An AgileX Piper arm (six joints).
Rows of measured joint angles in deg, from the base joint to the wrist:
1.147, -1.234, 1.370, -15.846, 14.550, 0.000
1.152, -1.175, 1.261, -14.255, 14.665, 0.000
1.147, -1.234, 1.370, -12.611, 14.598, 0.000
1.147, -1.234, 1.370, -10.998, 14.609, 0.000
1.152, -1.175, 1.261, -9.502, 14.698, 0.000
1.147, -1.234, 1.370, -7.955, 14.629, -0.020
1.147, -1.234, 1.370, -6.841, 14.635, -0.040
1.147, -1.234, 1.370, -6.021, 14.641, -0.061
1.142, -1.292, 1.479, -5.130, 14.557, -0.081
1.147, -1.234, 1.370, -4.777, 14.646, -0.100
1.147, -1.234, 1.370, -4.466, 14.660, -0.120
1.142, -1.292, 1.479, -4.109, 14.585, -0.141
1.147, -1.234, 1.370, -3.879, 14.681, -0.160
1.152, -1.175, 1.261, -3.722, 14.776, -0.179
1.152, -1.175, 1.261, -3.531, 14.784, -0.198
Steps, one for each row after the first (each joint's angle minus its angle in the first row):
0.005, 0.059, -0.109, 1.591, 0.115, 0.000
0.000, 0.000, 0.000, 3.235, 0.048, 0.000
0.000, 0.000, 0.000, 4.848, 0.059, 0.000
0.005, 0.059, -0.109, 6.344, 0.148, 0.000
0.000, 0.000, 0.000, 7.891, 0.079, -0.020
0.000, 0.000, 0.000, 9.005, 0.085, -0.040
0.000, 0.000, 0.000, 9.825, 0.091, -0.061
-0.005, -0.058, 0.109, 10.716, 0.007, -0.081
0.000, 0.000, 0.000, 11.069, 0.096, -0.100
0.000, 0.000, 0.000, 11.380, 0.110, -0.120
-0.005, -0.058, 0.109, 11.737, 0.035, -0.141
0.000, 0.000, 0.000, 11.967, 0.131, -0.160
0.005, 0.059, -0.109, 12.124, 0.226, -0.179
0.005, 0.059, -0.109, 12.315, 0.234, -0.198

